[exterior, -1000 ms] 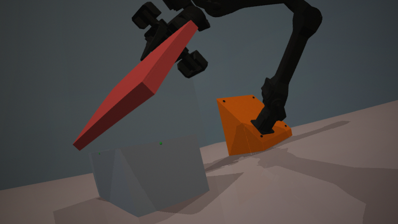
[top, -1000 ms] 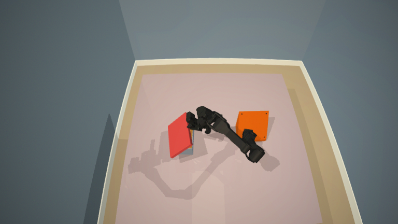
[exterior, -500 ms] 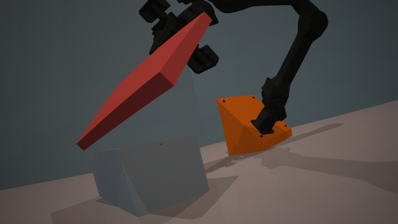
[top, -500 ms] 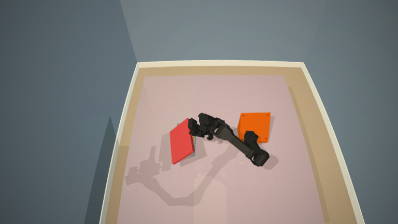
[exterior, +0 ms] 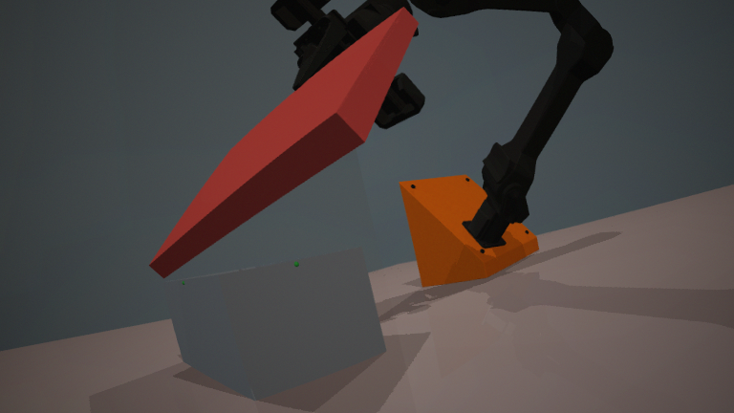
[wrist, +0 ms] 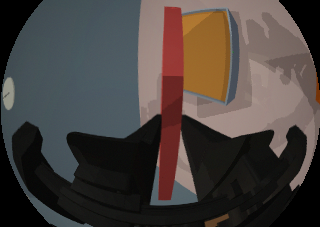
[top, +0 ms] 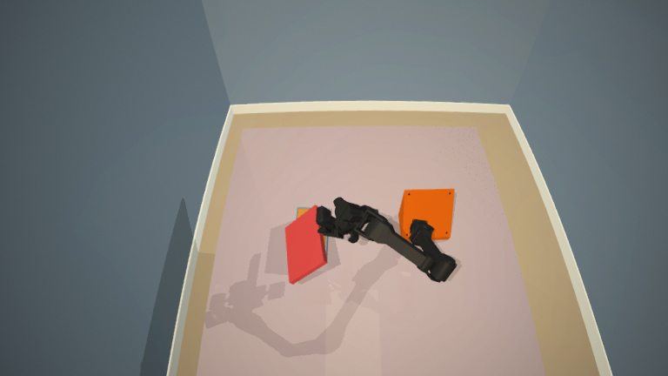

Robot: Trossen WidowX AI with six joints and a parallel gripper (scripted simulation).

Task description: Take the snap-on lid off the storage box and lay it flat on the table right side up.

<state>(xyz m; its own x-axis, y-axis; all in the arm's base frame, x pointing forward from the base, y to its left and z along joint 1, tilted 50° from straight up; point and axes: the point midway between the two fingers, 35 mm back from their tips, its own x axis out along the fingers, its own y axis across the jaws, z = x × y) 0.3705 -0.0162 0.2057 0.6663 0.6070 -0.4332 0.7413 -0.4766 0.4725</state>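
My gripper tip is 60 mm short of the red lid, 20 mm to the right of it and 50 mm above it. From my gripper tip the other things lie so: grey storage box 60 mm ahead, 80 mm to the right, 190 mm below.
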